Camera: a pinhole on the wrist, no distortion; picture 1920 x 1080 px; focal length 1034.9 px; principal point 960.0 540.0 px. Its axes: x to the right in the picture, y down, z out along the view. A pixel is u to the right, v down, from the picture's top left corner.
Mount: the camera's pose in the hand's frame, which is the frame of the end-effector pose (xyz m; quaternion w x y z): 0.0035 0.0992 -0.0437 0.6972 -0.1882 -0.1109 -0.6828
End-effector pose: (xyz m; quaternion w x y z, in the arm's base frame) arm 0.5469 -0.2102 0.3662 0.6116 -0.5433 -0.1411 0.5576
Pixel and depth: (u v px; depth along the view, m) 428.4 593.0 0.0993
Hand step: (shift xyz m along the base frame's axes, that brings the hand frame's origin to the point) -0.1122 -0.0133 -0.1515
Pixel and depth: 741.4 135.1 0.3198
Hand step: -0.3663 -0.0208 -0.1161
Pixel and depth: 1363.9 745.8 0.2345
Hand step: -0.1897 0.1430 -0.0521
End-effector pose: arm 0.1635 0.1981 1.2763 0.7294 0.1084 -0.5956 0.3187
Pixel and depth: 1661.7 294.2 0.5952
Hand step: -0.5334 -0.4000 0.1304
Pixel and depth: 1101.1 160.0 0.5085
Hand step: -0.5302 -0.1018 -0.0495
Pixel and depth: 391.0 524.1 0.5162
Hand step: -0.5819 0.2887 -0.0104
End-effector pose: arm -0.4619 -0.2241 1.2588 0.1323 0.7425 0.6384 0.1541
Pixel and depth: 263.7 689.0 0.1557
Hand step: 0.2605 -0.0020 0.0568
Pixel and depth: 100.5 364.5 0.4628
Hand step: 0.6650 -0.1392 0.0425
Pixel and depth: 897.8 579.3 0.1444
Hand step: 0.1875 -0.0019 -0.0089
